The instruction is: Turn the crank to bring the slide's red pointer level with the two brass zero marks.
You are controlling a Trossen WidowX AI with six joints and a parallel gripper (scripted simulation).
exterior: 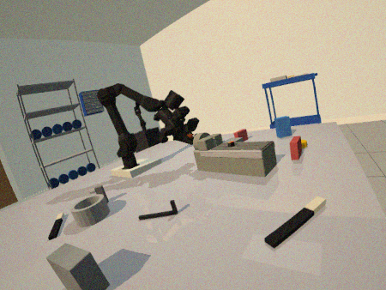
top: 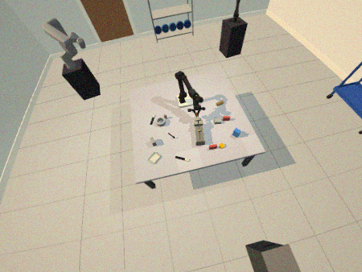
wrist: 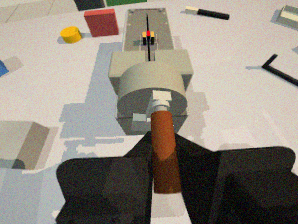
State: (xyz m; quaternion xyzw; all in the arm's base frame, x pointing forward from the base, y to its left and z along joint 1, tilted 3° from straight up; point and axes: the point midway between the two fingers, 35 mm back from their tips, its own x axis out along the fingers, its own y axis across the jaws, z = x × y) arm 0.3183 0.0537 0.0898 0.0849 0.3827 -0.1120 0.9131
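Now: the red pointer 160 mm ahead of my gripper tip, 40 mm to the right of it and 10 mm below it. Round my gripper tip: yellow disc (370 mm ahead, 120 mm to the left, 80 mm below); black l-shaped piece (310 mm to the right, 80 mm below, 70 mm ahead); brown crank handle (30 mm above, 20 mm behind).
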